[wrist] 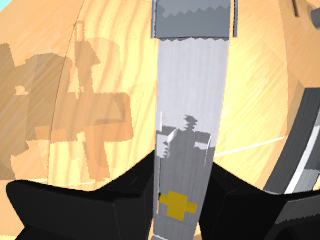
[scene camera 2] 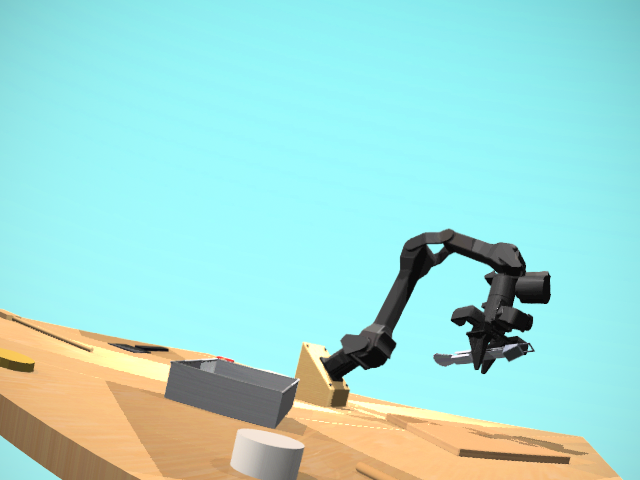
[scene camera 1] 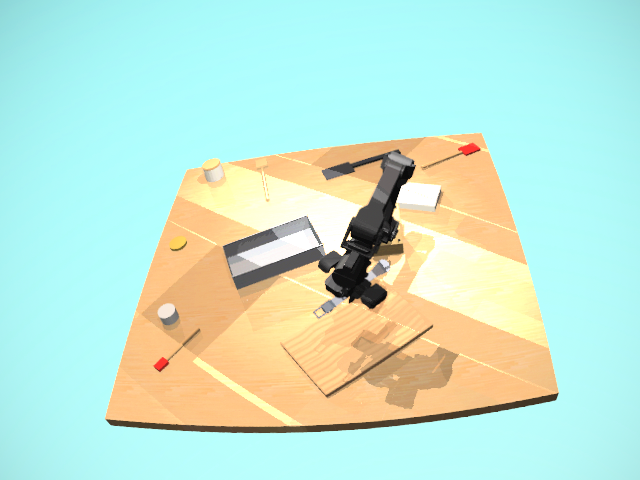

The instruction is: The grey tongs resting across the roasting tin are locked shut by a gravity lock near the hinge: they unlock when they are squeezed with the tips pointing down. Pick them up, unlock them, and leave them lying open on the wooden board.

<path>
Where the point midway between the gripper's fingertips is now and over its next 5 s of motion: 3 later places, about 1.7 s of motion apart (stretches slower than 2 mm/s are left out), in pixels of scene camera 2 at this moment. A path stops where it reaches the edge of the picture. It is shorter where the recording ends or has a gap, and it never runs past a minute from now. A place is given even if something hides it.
The gripper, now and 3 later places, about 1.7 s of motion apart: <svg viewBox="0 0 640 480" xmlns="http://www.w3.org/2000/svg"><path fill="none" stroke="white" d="M479 371L489 371L479 411L423 358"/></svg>
</path>
